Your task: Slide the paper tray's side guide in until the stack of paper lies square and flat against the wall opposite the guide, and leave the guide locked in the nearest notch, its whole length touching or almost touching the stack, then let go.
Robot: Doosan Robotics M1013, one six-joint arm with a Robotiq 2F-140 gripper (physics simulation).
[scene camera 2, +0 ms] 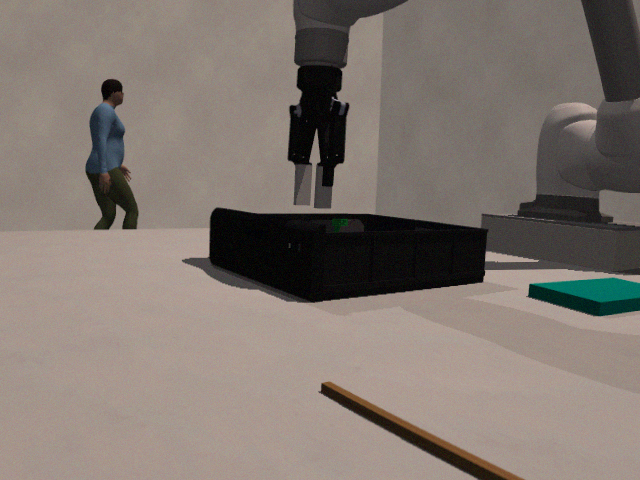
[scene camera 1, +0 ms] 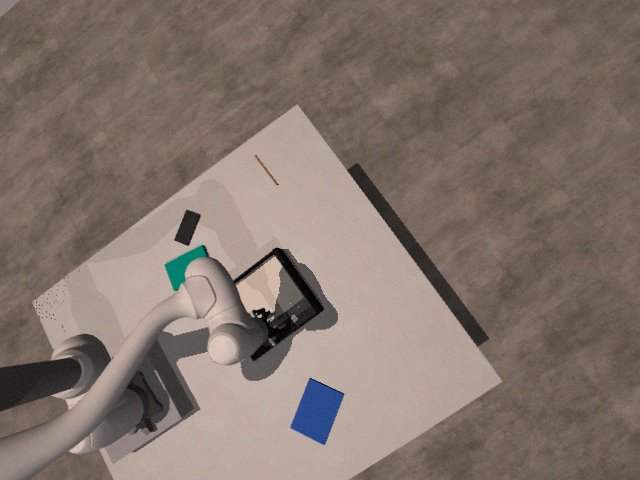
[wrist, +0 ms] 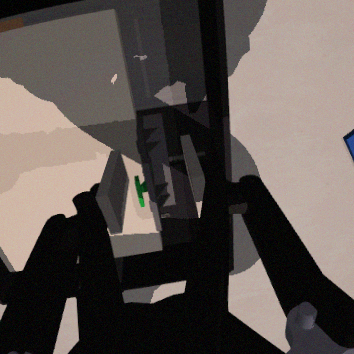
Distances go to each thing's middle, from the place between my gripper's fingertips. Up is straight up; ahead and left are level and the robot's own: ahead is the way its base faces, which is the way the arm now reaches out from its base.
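Pale paper stack (scene camera 1: 269,286), 120 mm to the left of my hand, 10 mm behind, 70 mm below. Blue block (scene camera 1: 319,405), 370 mm to the right of my hand, 120 mm behind, 100 mm below. Teal block (scene camera 1: 176,268), 430 mm to the left of my hand, 210 mm behind, 90 mm below. Black paper tray (scene camera 2: 300,254), my gripper 80 mm to the right of it, 10 mm past it, 50 mm above it.
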